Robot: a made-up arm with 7 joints.
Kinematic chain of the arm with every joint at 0, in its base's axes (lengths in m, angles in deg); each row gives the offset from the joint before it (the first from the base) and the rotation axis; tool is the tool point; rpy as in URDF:
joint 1: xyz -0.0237 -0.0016 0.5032 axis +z
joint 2: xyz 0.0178 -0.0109 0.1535 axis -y
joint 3: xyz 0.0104 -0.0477 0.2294 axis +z
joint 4: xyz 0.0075 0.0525 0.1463 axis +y
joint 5: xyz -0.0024 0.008 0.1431 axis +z
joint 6: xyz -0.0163 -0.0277 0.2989 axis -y
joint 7: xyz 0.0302 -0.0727 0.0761 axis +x
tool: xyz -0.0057 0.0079 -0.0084 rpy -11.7 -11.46 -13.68
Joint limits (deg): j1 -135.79..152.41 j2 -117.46..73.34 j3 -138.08..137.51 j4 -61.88..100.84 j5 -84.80..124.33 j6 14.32..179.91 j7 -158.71..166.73
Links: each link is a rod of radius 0.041 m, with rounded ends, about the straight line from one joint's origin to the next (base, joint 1, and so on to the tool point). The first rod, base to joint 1, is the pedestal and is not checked.
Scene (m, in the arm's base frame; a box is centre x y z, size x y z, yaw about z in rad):
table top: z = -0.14
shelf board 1: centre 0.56 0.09 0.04 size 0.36 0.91 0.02 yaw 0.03
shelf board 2: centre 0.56 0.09 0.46 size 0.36 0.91 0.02 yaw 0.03
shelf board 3: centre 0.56 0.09 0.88 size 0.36 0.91 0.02 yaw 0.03
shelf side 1: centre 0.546 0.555 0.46 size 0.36 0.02 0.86 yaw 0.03
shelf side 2: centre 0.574 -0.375 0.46 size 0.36 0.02 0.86 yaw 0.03
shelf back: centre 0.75 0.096 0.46 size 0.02 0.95 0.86 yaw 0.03
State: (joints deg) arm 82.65 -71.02 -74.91 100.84 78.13 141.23 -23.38
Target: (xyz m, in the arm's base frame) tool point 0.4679 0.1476 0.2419
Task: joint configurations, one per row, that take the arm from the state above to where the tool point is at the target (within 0.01 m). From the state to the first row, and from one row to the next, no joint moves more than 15 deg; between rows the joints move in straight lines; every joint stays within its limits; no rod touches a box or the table.
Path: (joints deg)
1: 96.84 -80.41 -80.47 100.84 71.25 150.90 -10.17
2: 111.03 -89.80 -86.04 100.84 64.37 160.57 3.04
3: 125.22 -99.19 -91.60 100.84 57.50 170.24 16.26
4: 139.41 -108.58 -97.17 100.84 50.62 179.91 29.47
5: 130.13 -107.39 -84.41 100.37 56.91 173.10 20.60
6: 120.86 -106.19 -71.66 99.90 63.21 166.28 11.73
7: 111.58 -105.00 -58.91 99.43 69.50 159.47 2.86
8: 102.30 -103.80 -46.16 98.97 75.80 152.66 -6.01
9: 93.02 -102.61 -33.40 98.50 82.09 145.84 -14.89
10: 83.75 -101.41 -20.65 98.03 88.39 139.03 -23.76
11: 75.66 -106.26 -33.67 84.79 83.45 134.45 -23.62
12: 67.58 -111.11 -46.68 71.55 78.50 129.88 -23.48

